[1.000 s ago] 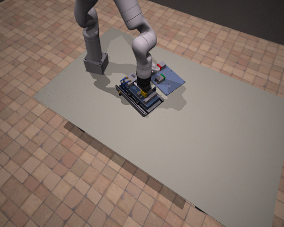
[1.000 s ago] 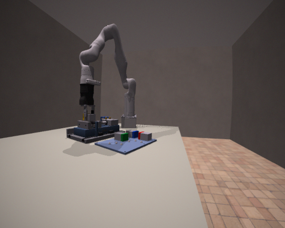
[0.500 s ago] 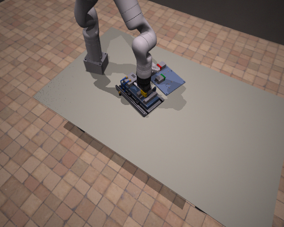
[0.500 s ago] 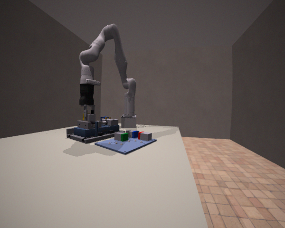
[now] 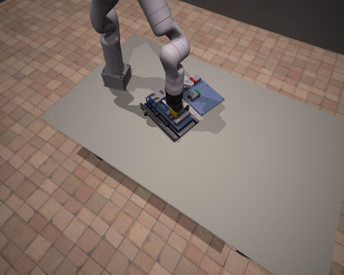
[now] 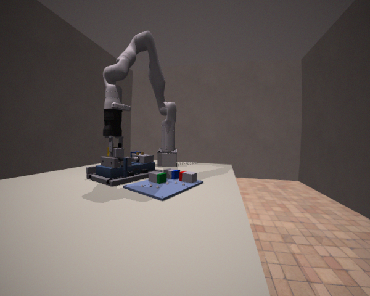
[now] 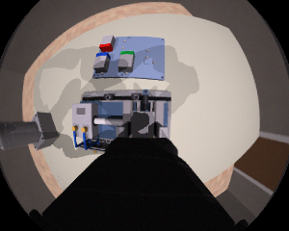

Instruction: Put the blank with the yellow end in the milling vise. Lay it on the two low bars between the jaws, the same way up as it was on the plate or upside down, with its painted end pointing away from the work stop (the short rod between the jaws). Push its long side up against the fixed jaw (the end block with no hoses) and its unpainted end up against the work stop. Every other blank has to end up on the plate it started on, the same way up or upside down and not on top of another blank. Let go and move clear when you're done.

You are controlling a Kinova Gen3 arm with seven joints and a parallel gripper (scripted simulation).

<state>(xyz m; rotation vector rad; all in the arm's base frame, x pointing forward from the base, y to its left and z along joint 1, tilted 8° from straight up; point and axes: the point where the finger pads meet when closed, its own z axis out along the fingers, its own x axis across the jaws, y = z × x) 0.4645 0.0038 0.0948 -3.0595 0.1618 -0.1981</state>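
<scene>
Right now the yellow-ended blank is 2 cm below my hand. Round my hand: green-ended blank: 20 cm to the left, 11 cm below, 3 cm behind; fixed jaw: 6 cm below, 4 cm ahead; milling vise: 10 cm below, 6 cm behind, 1 cm to the left.
</scene>
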